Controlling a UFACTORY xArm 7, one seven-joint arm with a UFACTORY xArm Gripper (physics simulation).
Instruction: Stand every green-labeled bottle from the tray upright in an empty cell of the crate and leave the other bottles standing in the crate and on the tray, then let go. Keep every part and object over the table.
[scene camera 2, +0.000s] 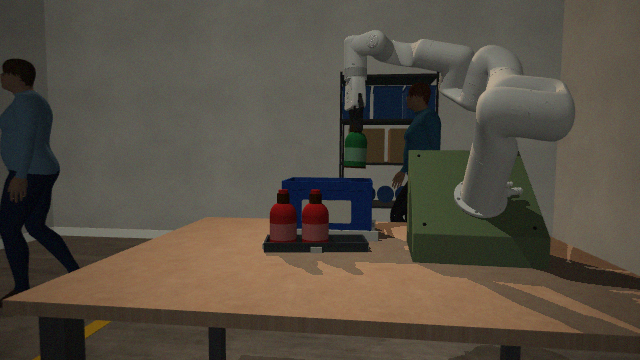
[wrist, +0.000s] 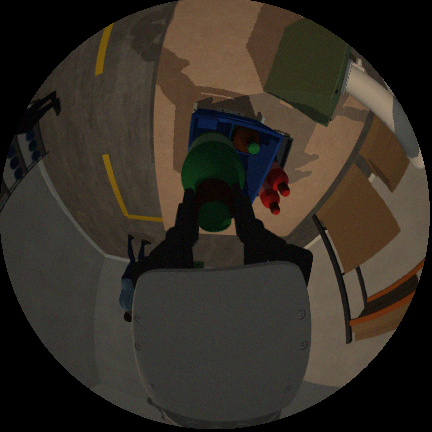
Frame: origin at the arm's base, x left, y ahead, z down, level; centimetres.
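Where they show: gripper, fingertip midpoint: (scene camera 2: 356, 131) (wrist: 213, 195); arm's base, origin of the base link: (scene camera 2: 479, 198).
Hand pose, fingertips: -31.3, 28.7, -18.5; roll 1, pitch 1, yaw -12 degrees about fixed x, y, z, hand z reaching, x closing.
Things, the pixels of their top centre, and the offset from my fingertips, as dx, dy, dz. "pt": a spot on its surface instead. Level surfaces: height alone.
- green-labeled bottle, middle of its top: (wrist: 216, 225) (scene camera 2: 356, 121) +0.1, +0.0, -3.4
- blue crate, middle of its top: (wrist: 226, 179) (scene camera 2: 329, 179) +4.3, +9.0, +15.8
- brown bottle with a green cap, middle of its top: (wrist: 253, 148) +9.5, +0.9, +17.0
- dark tray, surface spot: (scene camera 2: 350, 246) pt +28.6, +3.6, +31.8
- table, its level: dz +33.3
My gripper (scene camera 2: 356, 120) (wrist: 213, 195) is shut on the neck of a green-labeled bottle (scene camera 2: 355, 149) (wrist: 212, 162) and holds it upright, high above the crate. The blue crate (scene camera 2: 362, 205) (wrist: 267, 172) stands on the table; the held bottle hides much of its inside in the wrist view. A brown bottle with a green cap (wrist: 253, 148) stands in a crate cell. Two red bottles (scene camera 2: 283, 220) (scene camera 2: 315, 220) stand on the dark tray (scene camera 2: 350, 246) in front of the crate; they also show beside the crate in the wrist view.
The green base block (scene camera 2: 450, 210) (wrist: 305, 70) carries the arm at the right of the table (scene camera 2: 200, 280). A shelf rack (scene camera 2: 390, 121) and two people (scene camera 2: 25, 130) (scene camera 2: 425, 130) are beyond the table.
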